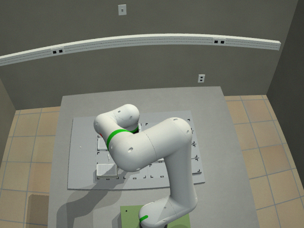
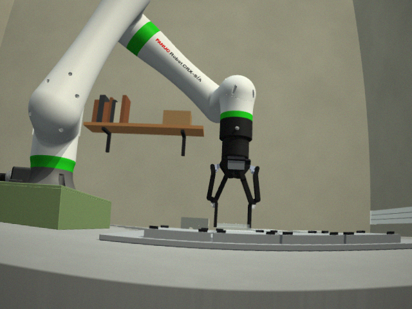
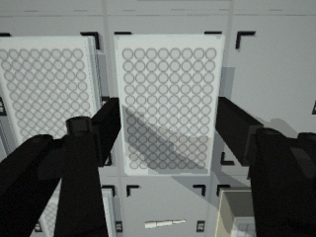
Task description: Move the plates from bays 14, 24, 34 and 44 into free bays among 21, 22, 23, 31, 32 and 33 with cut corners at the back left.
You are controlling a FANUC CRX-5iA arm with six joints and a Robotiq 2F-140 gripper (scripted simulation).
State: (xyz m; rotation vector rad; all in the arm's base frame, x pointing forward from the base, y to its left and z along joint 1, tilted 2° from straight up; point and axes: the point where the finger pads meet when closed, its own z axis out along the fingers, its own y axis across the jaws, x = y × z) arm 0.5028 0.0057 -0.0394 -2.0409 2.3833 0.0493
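My hand is 2 cm short of the white scrap and 4 cm above it. Round my hand: thin white stick (2 cm ahead, 15 cm to the left, 4 cm below); then sealed deep-well block (8 cm behind, 18 cm to the left, 2 cm below); then sealed 96-well plate (13 cm ahead, 15 cm to the left, 4 cm below).
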